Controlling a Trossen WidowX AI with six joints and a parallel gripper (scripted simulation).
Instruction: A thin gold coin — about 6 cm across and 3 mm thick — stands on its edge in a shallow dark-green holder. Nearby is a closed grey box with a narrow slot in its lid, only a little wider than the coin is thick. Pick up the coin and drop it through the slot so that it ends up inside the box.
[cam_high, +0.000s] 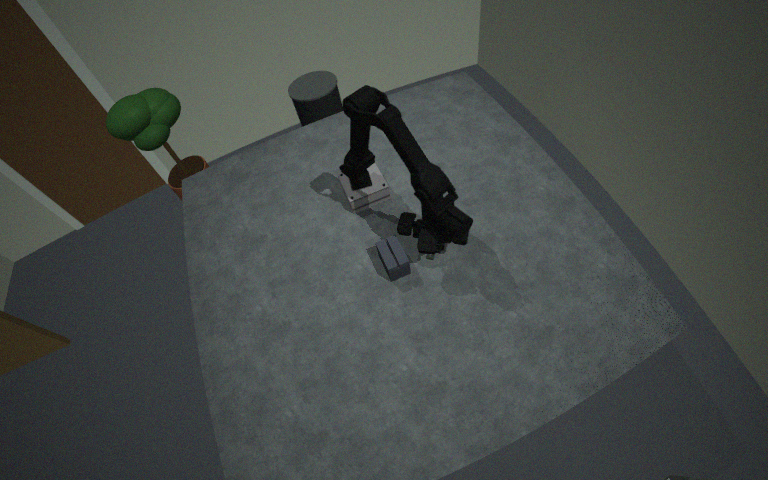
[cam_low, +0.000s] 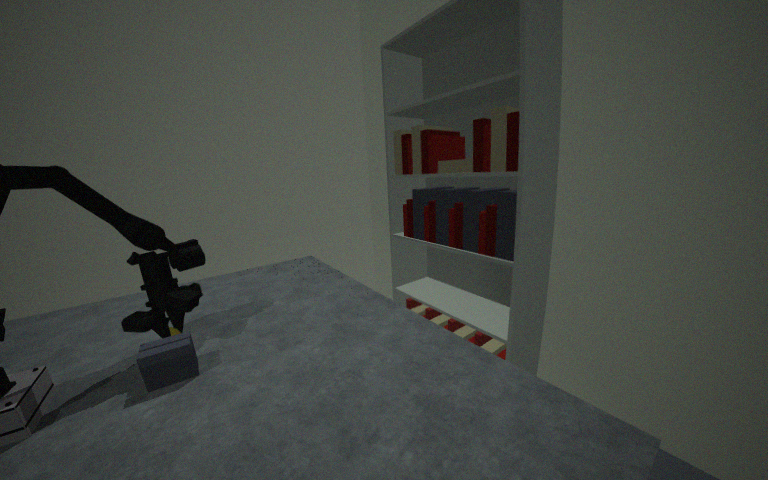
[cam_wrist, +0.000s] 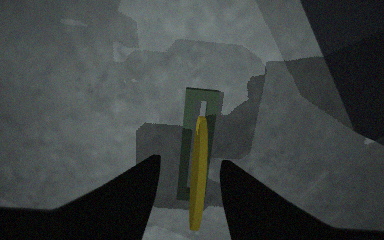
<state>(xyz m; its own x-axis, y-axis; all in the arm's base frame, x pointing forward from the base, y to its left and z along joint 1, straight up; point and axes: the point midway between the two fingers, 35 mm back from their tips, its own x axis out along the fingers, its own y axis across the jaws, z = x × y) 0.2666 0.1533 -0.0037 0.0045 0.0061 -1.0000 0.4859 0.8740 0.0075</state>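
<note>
Right now my gripper tip is right at the gold coin.
</note>
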